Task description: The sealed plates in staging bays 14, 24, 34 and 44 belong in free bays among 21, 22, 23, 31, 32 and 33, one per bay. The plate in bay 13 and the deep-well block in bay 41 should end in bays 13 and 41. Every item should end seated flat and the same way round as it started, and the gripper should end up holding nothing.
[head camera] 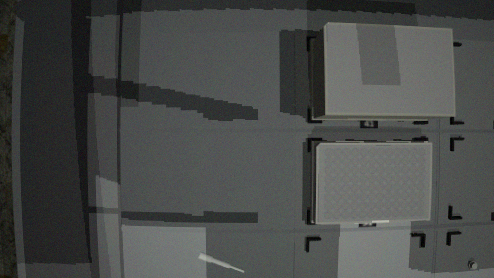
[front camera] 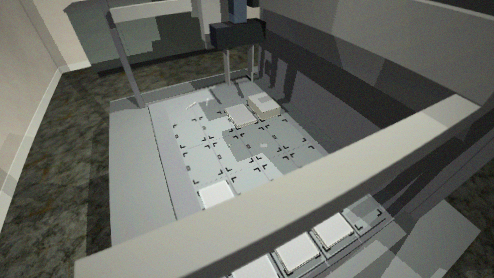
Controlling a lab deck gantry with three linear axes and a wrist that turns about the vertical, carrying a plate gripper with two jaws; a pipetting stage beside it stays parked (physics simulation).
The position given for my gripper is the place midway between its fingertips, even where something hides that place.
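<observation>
My gripper (front camera: 239,81), staging bay 44 (front camera: 363,213). Deep-well block (head camera: 359,72).
</observation>
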